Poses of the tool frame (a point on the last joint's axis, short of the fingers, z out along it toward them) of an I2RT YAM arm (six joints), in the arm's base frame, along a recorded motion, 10 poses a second.
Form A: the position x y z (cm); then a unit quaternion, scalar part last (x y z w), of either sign.
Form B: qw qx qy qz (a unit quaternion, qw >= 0); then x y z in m. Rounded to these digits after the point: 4 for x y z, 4 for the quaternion.
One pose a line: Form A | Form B
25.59 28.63 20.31 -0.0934 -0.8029 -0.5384 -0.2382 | 0.2382 0.0934 0.8029 0.5384 0.2559 0.2863 0.2031
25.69 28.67 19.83 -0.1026 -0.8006 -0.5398 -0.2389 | 0.2389 0.1026 0.8006 0.5398 0.2569 0.2867 0.1983
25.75 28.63 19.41 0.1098 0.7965 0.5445 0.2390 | 0.2390 0.1098 0.7965 0.5445 0.2575 0.2863 0.1941
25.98 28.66 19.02 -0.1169 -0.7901 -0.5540 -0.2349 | 0.2349 0.1169 0.7901 0.5540 0.2598 0.2866 0.1902
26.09 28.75 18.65 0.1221 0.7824 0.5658 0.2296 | 0.2296 0.1221 0.7824 0.5658 0.2609 0.2875 0.1865
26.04 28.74 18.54 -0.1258 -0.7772 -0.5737 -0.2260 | 0.2260 0.1258 0.7772 0.5737 0.2604 0.2874 0.1854
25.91 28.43 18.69 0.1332 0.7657 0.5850 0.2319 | 0.2319 0.1332 0.7657 0.5850 0.2591 0.2843 0.1869
